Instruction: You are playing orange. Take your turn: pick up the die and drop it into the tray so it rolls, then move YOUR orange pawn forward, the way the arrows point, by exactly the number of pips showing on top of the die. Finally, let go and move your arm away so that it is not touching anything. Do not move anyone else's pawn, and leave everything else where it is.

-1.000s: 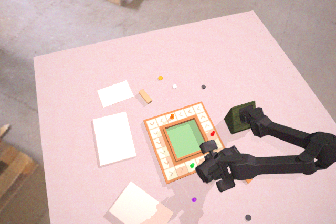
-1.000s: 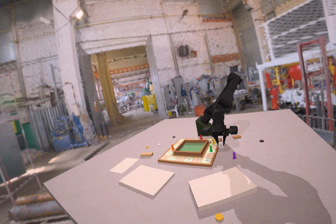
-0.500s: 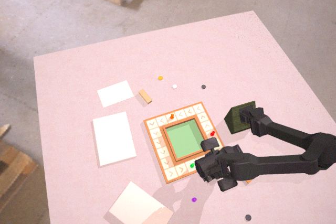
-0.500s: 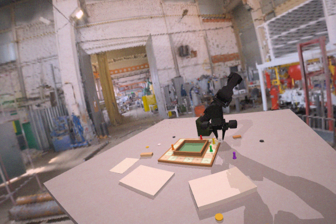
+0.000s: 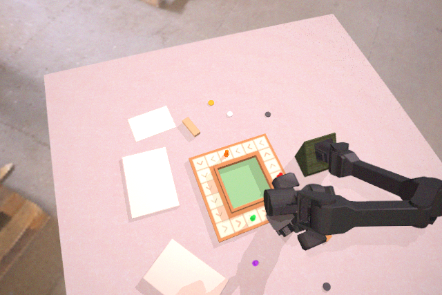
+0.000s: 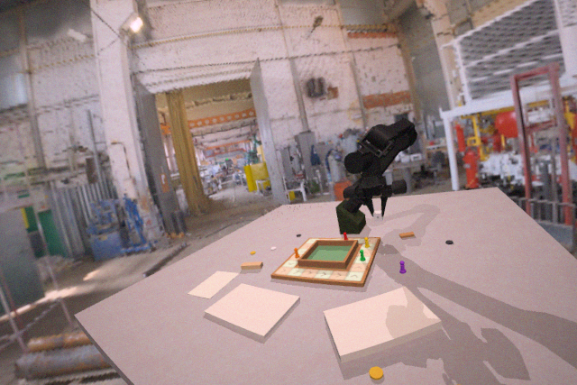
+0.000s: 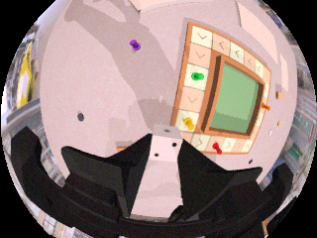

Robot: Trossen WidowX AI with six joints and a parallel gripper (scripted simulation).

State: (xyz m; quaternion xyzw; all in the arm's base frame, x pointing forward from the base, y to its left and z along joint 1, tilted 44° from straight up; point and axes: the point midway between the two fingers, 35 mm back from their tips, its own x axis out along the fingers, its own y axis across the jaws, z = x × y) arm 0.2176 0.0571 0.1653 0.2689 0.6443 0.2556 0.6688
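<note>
My gripper tip is 70 mm short of the orange pawn, 280 mm to the left of it and 100 mm above it. The rest, counted from my gripper tip: green pawn 70 mm ahead, 50 mm to the right, 100 mm below; yellow pawn 20 mm behind, 50 mm to the right, 100 mm below; white die right at my gripper tip.
</note>
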